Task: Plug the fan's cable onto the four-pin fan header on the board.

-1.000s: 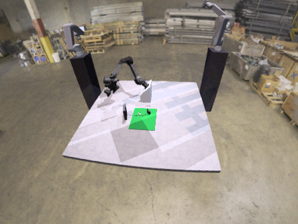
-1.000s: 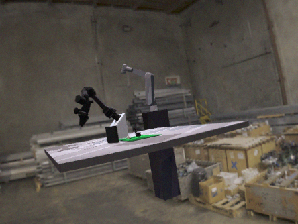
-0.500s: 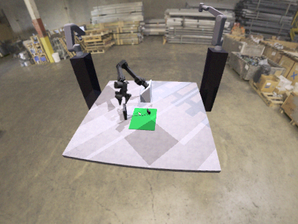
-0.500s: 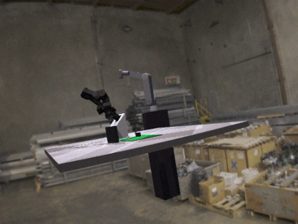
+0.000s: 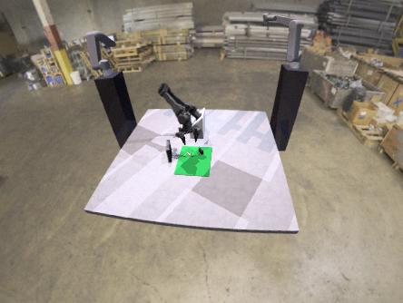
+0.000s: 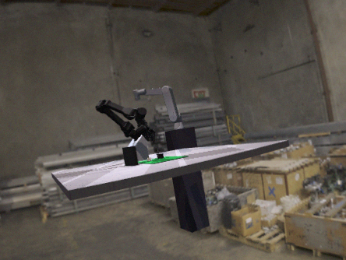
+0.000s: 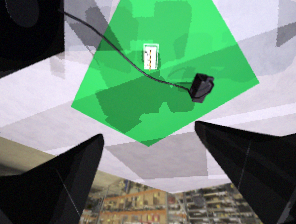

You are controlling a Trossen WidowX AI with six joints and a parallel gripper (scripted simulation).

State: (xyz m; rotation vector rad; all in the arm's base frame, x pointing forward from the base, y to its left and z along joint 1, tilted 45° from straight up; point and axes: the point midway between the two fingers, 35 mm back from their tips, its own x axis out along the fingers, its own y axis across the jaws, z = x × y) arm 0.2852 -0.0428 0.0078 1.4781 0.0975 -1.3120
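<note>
The dark grey plug is 4 cm behind my gripper tip, 7 cm to the left of it and 11 cm below it. Round my gripper tip: green board (3 cm ahead, 2 cm to the left, 14 cm below); then black fan (1 cm ahead, 15 cm to the right, 7 cm below); then white fan header (2 cm behind, 2 cm to the right, 13 cm below).
</note>
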